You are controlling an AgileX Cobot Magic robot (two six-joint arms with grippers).
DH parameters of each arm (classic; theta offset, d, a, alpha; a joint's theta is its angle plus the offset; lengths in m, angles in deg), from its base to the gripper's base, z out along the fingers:
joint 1: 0 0.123 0 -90
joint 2: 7.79 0 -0.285 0
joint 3: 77.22 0 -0.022 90
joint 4: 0 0.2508 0 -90
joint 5: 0 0 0.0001 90
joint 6: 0 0.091 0 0
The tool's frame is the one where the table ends.
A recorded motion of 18 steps. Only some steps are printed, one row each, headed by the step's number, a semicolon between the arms.
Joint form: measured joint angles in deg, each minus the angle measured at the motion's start. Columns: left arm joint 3, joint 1, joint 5, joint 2, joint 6, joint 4; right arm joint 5, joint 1, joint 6, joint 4, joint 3, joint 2.
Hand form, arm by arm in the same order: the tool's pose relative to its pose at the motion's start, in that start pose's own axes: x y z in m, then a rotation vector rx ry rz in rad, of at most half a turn. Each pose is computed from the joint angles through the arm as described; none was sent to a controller.
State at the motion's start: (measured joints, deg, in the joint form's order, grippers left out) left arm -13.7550 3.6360 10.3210 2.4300 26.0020 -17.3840; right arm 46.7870 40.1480 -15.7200 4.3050 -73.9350 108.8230
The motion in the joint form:
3: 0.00 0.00 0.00 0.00 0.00 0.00; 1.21 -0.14 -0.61 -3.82 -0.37 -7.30
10: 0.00 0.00 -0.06 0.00 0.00 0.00; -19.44 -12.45 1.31 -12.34 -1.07 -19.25
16: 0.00 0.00 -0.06 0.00 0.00 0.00; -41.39 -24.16 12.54 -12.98 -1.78 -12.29
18: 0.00 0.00 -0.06 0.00 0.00 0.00; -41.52 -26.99 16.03 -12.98 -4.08 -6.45
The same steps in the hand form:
3: 0.0000 0.0000 0.0000 0.0000 0.0000 0.0000; 0.0006 -0.0025 -0.0499 0.0752 -0.0957 -0.0575
10: -0.0001 0.0000 0.0000 -0.0005 -0.0009 0.0000; 0.0094 -0.0799 -0.1545 0.4294 -0.5928 0.0424
16: -0.0001 0.0000 0.0000 -0.0005 -0.0009 0.0000; 0.0152 -0.1641 -0.1433 0.5480 -0.8646 0.3266
18: -0.0001 0.0000 0.0000 -0.0005 -0.0009 0.0000; 0.0176 -0.1939 -0.1143 0.5324 -0.8188 0.4302

